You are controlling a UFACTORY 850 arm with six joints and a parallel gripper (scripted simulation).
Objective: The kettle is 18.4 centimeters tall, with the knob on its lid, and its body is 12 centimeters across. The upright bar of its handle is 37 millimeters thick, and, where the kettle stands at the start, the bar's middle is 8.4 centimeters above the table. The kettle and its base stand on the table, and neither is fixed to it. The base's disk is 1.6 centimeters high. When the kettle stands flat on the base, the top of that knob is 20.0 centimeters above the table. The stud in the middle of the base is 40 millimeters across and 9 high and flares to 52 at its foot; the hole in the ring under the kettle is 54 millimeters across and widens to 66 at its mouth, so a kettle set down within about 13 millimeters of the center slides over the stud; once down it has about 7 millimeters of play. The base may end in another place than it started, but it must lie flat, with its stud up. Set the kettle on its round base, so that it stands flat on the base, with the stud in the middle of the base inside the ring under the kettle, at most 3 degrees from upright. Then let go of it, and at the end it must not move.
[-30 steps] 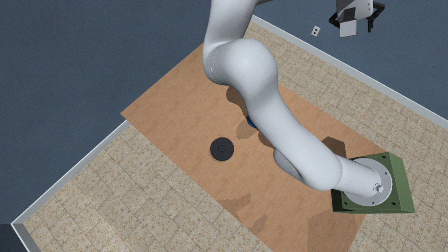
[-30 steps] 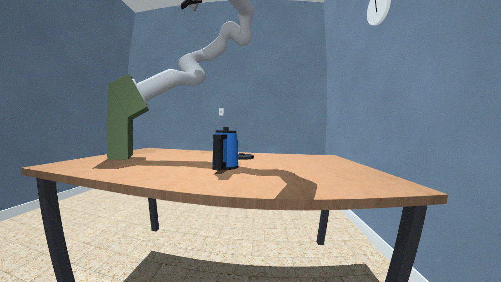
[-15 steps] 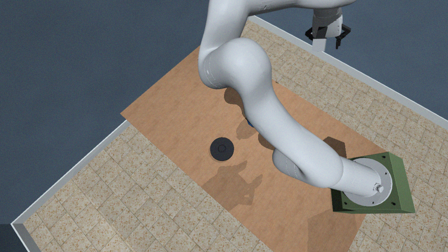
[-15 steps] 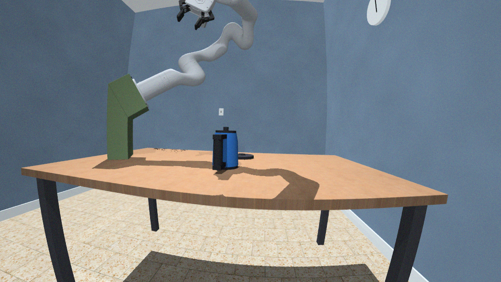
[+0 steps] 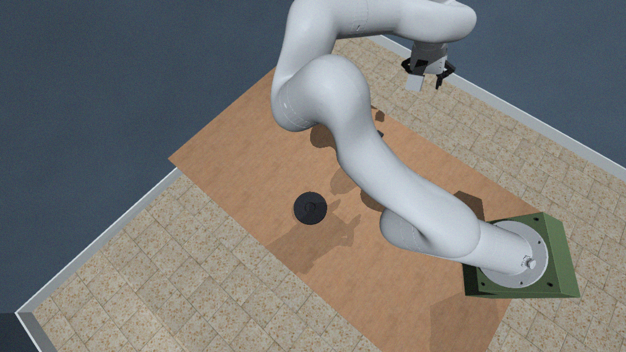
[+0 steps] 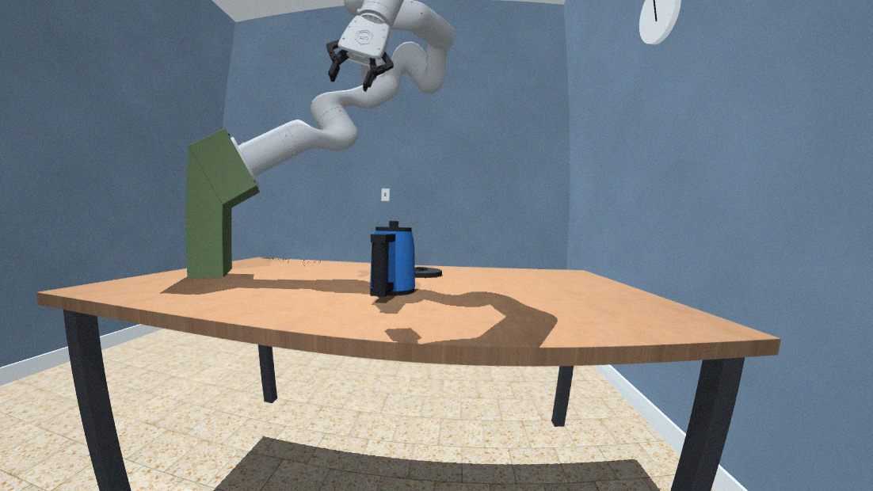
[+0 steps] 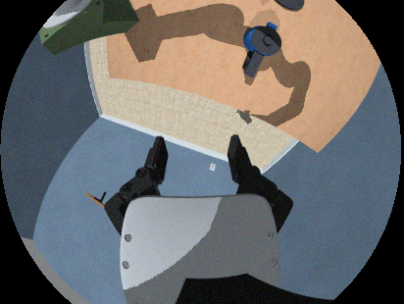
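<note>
Right now the blue kettle is 41 cm below my hand, 14 cm to the left of it and 4 cm ahead of it. Also, from my hand: black round base: 49 cm below, 48 cm to the left.
</note>
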